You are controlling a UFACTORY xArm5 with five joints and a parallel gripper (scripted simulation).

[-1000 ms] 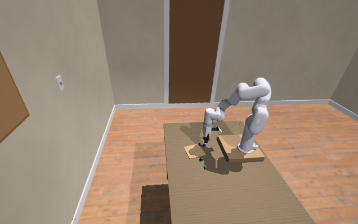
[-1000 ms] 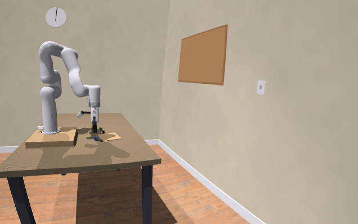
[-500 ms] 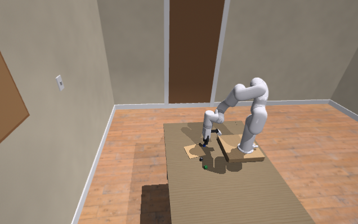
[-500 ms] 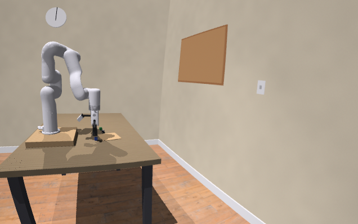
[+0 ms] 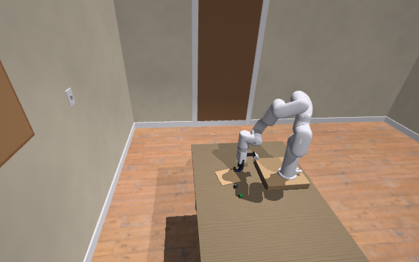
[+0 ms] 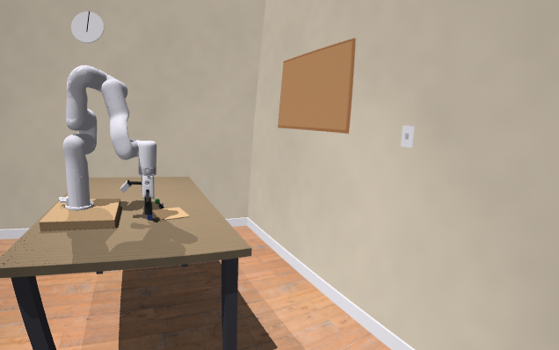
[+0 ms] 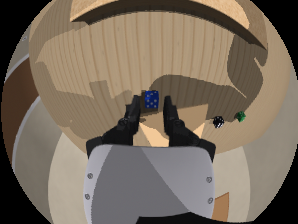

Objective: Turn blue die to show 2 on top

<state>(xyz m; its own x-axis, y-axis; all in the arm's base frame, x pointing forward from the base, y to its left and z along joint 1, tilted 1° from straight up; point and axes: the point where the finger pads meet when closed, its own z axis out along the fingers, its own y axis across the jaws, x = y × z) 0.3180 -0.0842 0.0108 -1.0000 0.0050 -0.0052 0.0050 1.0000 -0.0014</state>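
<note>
Now: hand 10 mm short of the blue die and 40 mm above it. Also, from my hand: green die 40 mm ahead, 240 mm to the left, 40 mm below; then black die 60 mm ahead, 160 mm to the left, 40 mm below; then tan mat 100 mm ahead, 50 mm to the left, 40 mm below.
</note>
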